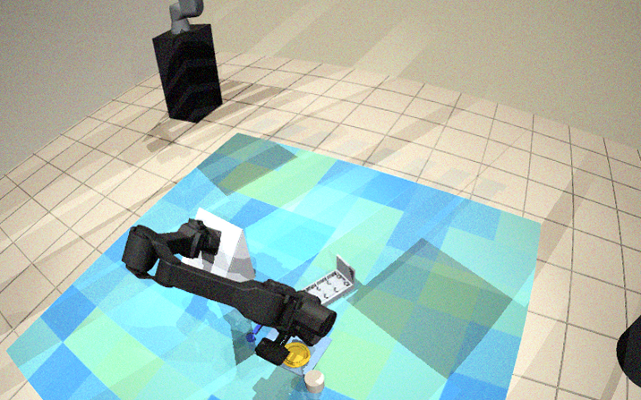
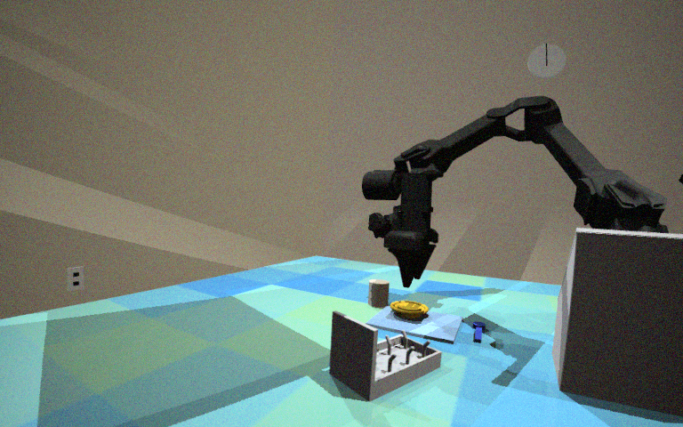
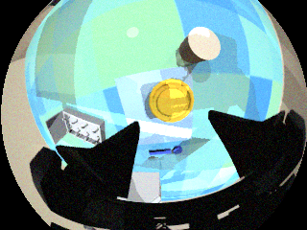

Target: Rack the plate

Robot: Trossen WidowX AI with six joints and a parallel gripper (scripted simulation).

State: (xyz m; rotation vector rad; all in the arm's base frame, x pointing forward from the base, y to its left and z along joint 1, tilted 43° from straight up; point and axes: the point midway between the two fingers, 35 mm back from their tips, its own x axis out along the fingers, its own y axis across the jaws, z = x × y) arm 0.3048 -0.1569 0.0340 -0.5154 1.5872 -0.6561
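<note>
My gripper tip is now 50 mm above the yellow plate. From my gripper tip the other things lie so: grey-blue slab (70 mm below, 20 mm to the left, 20 mm behind); blue piece (130 mm behind, 60 mm below, 20 mm to the left); beige cylinder (80 mm ahead, 60 mm to the right, 40 mm below).
</note>
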